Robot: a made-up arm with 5 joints. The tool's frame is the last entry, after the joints.
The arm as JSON. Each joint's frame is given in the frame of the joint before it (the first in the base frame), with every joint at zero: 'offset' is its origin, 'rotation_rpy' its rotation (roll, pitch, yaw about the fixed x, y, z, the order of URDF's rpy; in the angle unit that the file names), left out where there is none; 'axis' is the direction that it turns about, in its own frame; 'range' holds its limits. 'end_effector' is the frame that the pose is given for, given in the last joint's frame.
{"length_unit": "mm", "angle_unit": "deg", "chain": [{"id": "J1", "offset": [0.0, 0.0, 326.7], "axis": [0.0, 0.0, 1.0], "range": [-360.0, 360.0]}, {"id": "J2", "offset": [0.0, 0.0, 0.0], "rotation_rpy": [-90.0, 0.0, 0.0], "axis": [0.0, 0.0, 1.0], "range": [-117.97, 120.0]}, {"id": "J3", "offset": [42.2, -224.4, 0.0], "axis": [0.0, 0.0, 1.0], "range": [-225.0, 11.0]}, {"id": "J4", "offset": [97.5, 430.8, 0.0], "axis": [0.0, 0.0, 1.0], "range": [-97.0, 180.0]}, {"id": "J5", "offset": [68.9, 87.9, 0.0], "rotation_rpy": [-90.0, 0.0, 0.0], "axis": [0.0, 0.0, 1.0], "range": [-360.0, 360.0]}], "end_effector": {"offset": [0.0, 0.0, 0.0]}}
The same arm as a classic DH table. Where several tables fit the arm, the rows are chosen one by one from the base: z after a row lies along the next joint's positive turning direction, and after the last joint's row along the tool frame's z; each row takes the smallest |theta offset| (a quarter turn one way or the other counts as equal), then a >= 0, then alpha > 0; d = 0 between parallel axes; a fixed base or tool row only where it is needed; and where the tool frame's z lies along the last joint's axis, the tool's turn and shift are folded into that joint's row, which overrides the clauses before.
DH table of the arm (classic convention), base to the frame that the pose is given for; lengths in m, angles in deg. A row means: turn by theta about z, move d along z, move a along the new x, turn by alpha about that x. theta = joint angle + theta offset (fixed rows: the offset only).
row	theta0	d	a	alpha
J1	0	0.3267	0	-90
J2	-79.35	0	0.2283	0
J3	-23.4	0	-0.4417	0
J4	-77.25	0	-0.0689	90
J5	180	0.0879	0	0
Joint limits (deg, base to tool): -360..360 -117.97..120 -225..11 -97..180 -360..360

